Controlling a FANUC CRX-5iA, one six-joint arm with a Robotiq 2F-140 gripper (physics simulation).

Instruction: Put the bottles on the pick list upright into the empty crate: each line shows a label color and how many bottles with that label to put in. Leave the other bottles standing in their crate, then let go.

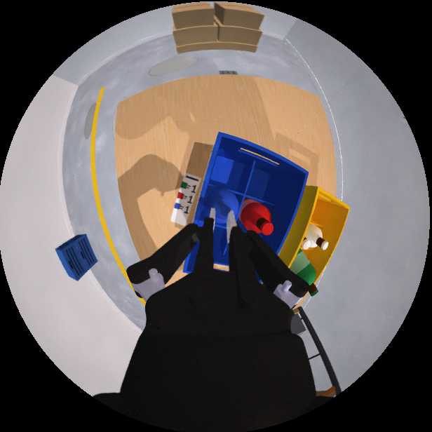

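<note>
My gripper (220, 216) is shut on a blue bottle (223, 200), whose rounded blue body shows beyond the fingertips, over the near left part of the blue crate (288, 162). The fingers hide its neck, and its height above the crate floor is hard to tell. A red bottle (254, 213) stands in the blue crate, in the compartment to the right. The yellow crate (334, 198) holds white bottles (314, 235) and a green bottle (304, 270). The pick list (178, 217) shows green 1, red 1, blue 1.
Both crates stand side by side on the wooden table (165, 115), the yellow one at the right. The pick list is close to the blue crate's left wall. Cardboard boxes (193, 36) are stacked beyond the table. A small blue crate (76, 256) is off to the left.
</note>
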